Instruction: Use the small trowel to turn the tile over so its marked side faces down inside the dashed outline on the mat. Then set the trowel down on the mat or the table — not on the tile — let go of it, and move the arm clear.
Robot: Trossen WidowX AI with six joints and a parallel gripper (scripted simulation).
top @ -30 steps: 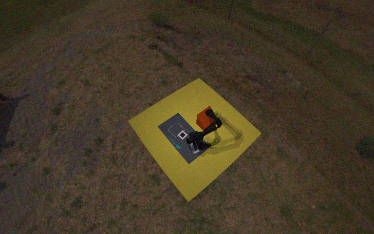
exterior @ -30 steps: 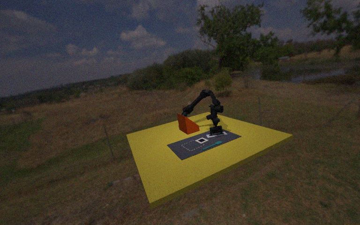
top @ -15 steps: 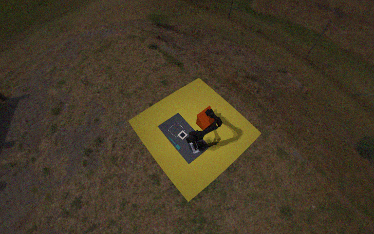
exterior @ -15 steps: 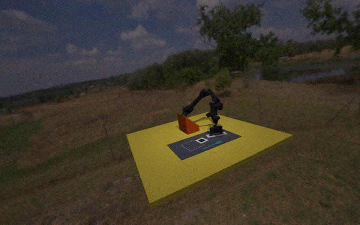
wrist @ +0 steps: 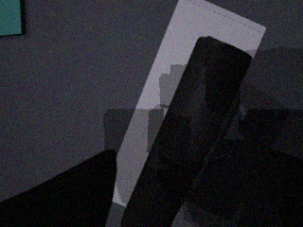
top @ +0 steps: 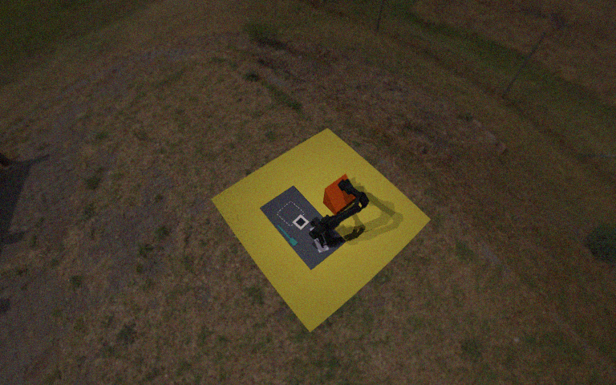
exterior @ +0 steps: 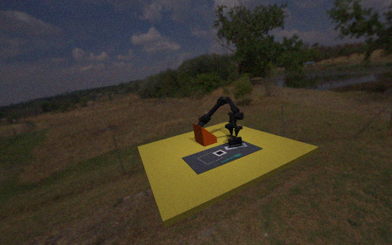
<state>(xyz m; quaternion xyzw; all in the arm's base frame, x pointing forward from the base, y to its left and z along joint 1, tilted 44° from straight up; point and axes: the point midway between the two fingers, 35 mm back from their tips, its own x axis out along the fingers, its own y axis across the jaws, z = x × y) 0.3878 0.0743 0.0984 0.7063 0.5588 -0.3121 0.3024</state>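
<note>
My gripper tip is now 7 cm above the trowel, 1 cm to the left of it and 1 cm past it. Round my gripper tip: dark grey mat: 17 cm to the right, 13 cm below, 1 cm ahead; then teal bar: 17 cm to the right, 15 cm ahead, 10 cm below; then tile: 19 cm to the right, 10 cm below.
</note>
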